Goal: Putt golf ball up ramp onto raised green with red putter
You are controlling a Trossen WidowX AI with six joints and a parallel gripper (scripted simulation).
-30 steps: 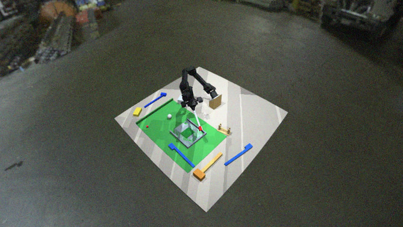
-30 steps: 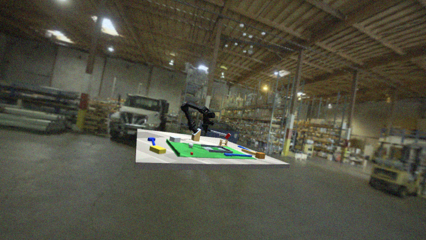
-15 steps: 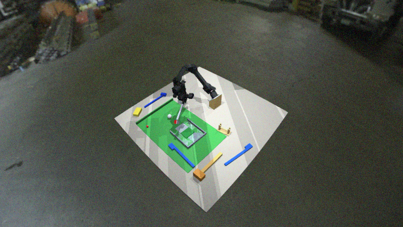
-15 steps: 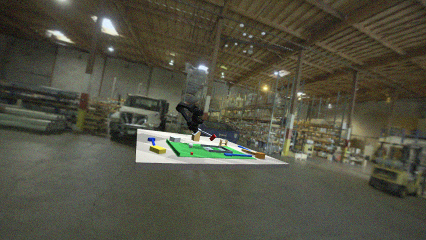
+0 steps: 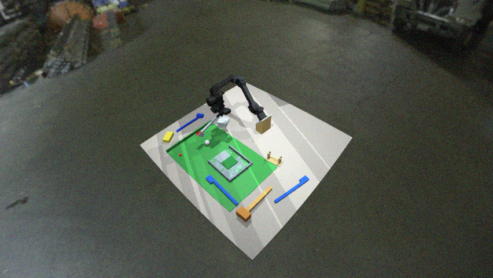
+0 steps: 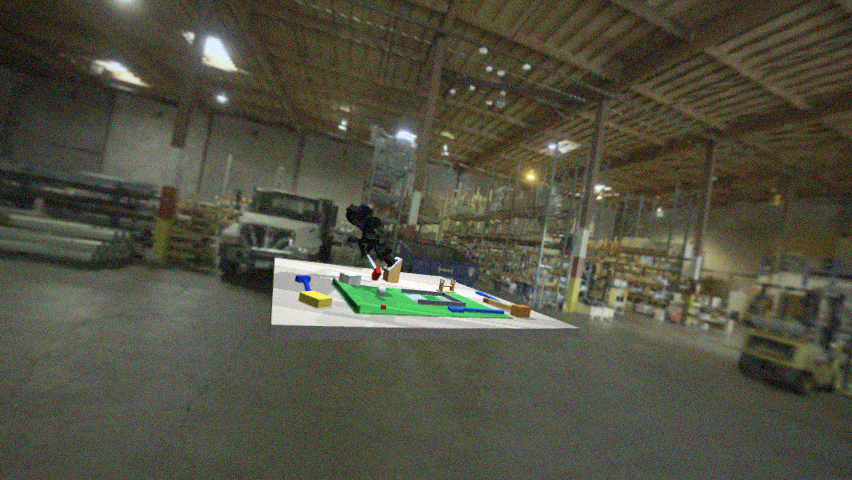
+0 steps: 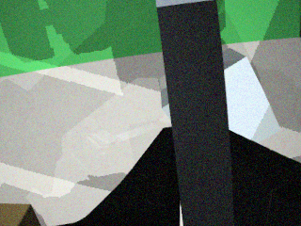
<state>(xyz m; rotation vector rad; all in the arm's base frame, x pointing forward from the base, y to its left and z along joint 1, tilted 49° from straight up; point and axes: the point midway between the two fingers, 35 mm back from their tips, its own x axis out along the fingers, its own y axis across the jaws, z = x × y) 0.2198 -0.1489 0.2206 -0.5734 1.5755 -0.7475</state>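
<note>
Right now my gripper tip is 50 mm past the white block, 40 mm to the left of it and 120 mm above it. Also, from my gripper tip: white golf ball 210 mm ahead, 30 mm to the left, 120 mm below; then red putter 120 mm ahead; then red marker 430 mm ahead, 50 mm to the right, 130 mm below.
</note>
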